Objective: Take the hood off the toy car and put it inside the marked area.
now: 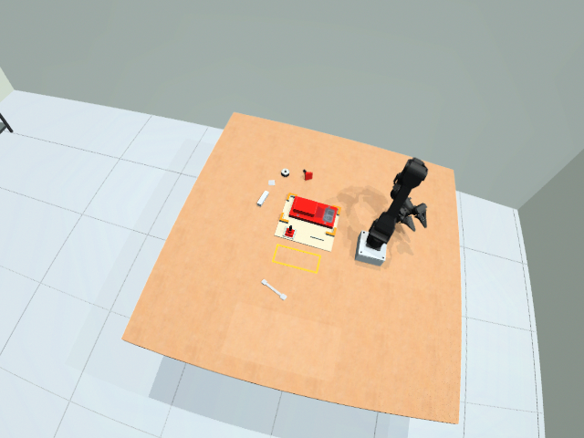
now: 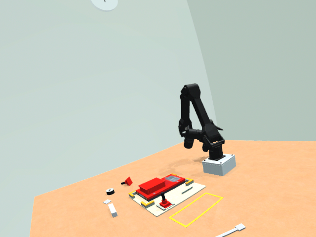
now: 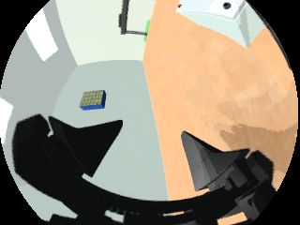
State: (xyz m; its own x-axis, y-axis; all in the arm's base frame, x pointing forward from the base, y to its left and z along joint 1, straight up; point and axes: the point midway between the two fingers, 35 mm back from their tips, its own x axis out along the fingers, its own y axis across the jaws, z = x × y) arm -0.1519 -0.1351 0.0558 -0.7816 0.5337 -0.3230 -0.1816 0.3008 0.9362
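Now: gripper tip 51 cm short of the red hood, 5 cm to the right of it and 6 cm above it. The rest, counted from my gripper tip: black wheel (66 cm ahead, 12 cm to the right, 9 cm below); white square (70 cm ahead, 4 cm to the right, 10 cm below); cream base plate (48 cm ahead, 8 cm to the left, 9 cm below).
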